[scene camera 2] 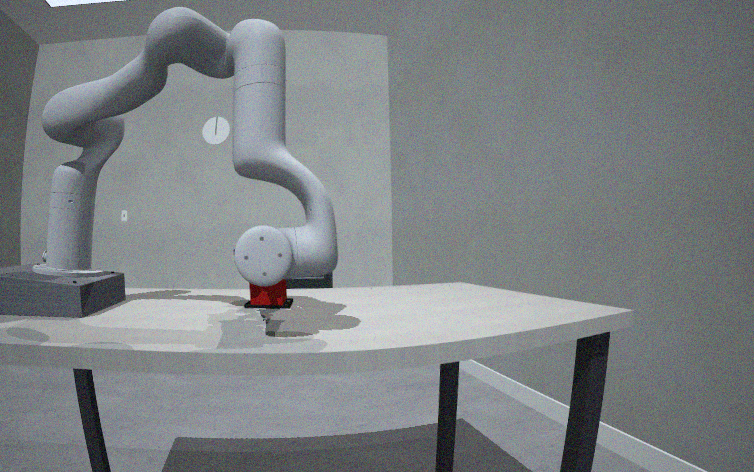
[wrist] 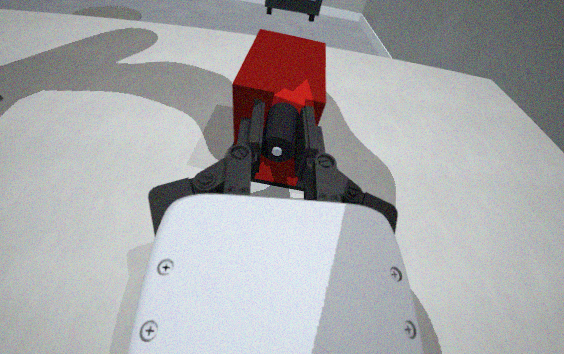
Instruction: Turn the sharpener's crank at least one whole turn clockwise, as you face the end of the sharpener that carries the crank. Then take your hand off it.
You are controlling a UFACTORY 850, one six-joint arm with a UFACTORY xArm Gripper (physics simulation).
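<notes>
The red block-shaped sharpener point(scene camera 2: 268, 293) point(wrist: 285, 57) stands upright on a black base plate on the table. In the wrist view, the crank's black round handle point(wrist: 281, 132) with a pale dot on its end points toward the camera, in front of the sharpener's near face. My gripper point(wrist: 280, 119) is shut on this handle, one finger on each side. The crank's arm is hidden behind the handle and the fingers. In the scene view, the arm's round wrist joint covers the sharpener's upper part, and the fingers and handle are hidden.
The pale table point(scene camera 2: 445, 308) point(wrist: 450, 150) carries the arm's dark base block point(scene camera 2: 41, 297) at the left in the scene view. A dark piece of furniture point(wrist: 293, 6) stands beyond the table's far edge in the wrist view. Shadows of the arm lie around the sharpener.
</notes>
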